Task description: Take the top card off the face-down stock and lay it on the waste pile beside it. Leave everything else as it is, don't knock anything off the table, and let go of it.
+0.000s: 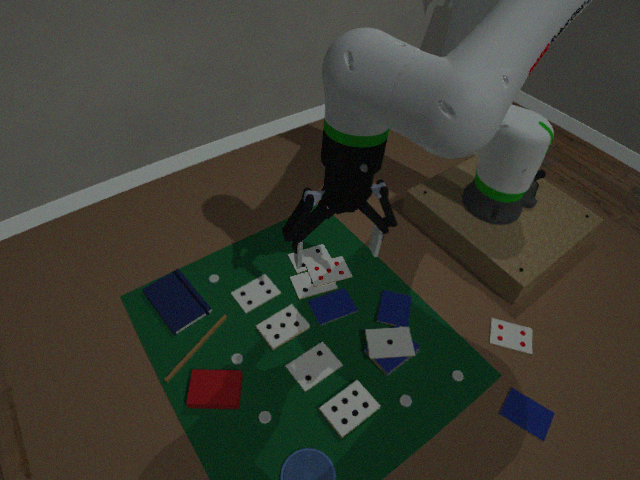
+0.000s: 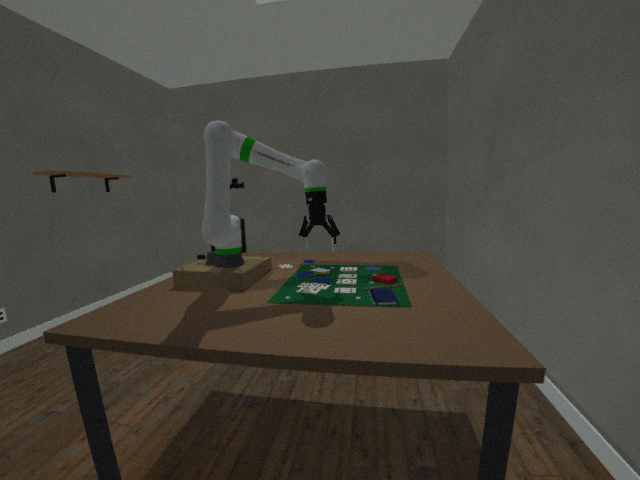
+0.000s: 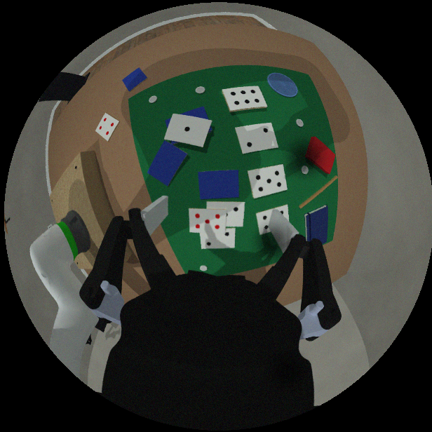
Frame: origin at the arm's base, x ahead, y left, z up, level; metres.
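Seen in the pictures: gripper, fingertip midpoint: (image 1: 336, 257) (image 2: 320, 251); arm's base, origin of the base link: (image 1: 491, 203) (image 2: 229, 264).
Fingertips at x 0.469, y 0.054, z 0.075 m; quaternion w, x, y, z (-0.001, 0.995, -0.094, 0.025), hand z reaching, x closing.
Pixels of each thing's top centre, then the offset from my fingertips to it.
- face-down blue card, middle of its top: (image 1: 332, 305) (image 2: 322, 281) 0.144 m down, 0.003 m ahead, 0.009 m left
- blue stock, middle of its top: (image 1: 392, 348) 0.132 m down, 0.053 m back, 0.154 m left
- face-up one-pip card, middle of its top: (image 1: 390, 342) 0.129 m down, 0.054 m back, 0.141 m left
- red box, middle of its top: (image 1: 214, 386) (image 2: 384, 276) 0.127 m down, 0.282 m ahead, 0.089 m left
- dark blue book, middle of its top: (image 1: 175, 298) (image 2: 382, 295) 0.135 m down, 0.301 m ahead, 0.136 m right
- stick, middle of its top: (image 1: 196, 346) (image 2: 383, 286) 0.140 m down, 0.289 m ahead, 0.012 m right
- blue disc, middle of its top: (image 1: 308, 475) 0.143 m down, 0.191 m ahead, 0.292 m left
- red four, middle of its top: (image 1: 511, 335) 0.146 m down, 0.302 m back, 0.235 m left
My gripper (image 1: 337, 259) (image 2: 320, 249) (image 3: 219, 211) is wide open and empty, raised above the mat over a loose overlap of face-up cards. A red five card (image 1: 329, 271) (image 3: 207, 220) lies on two black-pip cards there, seemingly the waste pile. A face-down blue card (image 1: 333, 306) (image 3: 218, 184) lies right beside them. The blue stock (image 1: 387, 364) (image 3: 201, 113) seems to be the pile partly covered by a face-up one-pip card (image 1: 390, 348) (image 3: 188, 136). Another blue card (image 1: 394, 308) (image 3: 167, 163) lies face down next to it.
A row of face-up cards, a red box (image 1: 214, 389) (image 3: 320, 155), a dark blue book (image 1: 175, 301) (image 3: 317, 225), a stick (image 1: 195, 348) and white discs share the mat. A blue disc (image 1: 308, 467) lies at its edge. A red four (image 1: 511, 335) and blue card (image 1: 526, 413) lie off it.
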